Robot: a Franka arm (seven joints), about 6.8 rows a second.
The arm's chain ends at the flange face. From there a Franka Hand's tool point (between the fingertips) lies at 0.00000 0.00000 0.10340 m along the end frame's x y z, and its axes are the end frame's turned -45 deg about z.
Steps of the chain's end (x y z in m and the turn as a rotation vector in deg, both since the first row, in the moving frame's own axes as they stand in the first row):
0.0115, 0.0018, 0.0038, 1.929, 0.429, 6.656
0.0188, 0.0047, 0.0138, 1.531, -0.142, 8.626
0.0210, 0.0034, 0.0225, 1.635, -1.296, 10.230
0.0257, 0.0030, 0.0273, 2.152, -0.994, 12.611
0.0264, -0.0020, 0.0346, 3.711, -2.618, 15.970
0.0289, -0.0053, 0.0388, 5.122, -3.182, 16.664
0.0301, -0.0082, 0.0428, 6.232, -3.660, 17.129
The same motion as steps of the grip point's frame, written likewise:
0.0100, 0.0077, 0.0037, 1.061, 1.667, 6.656
0.0119, 0.0146, 0.0138, 1.183, 0.982, 8.626
0.0132, 0.0136, 0.0224, 2.073, 0.240, 10.230
0.0180, 0.0165, 0.0272, 2.225, 0.819, 12.611
0.0226, 0.0095, 0.0343, 4.475, 0.773, 15.970
0.0281, 0.0066, 0.0382, 5.872, 1.372, 16.664
0.0322, 0.0036, 0.0420, 6.995, 1.819, 17.129

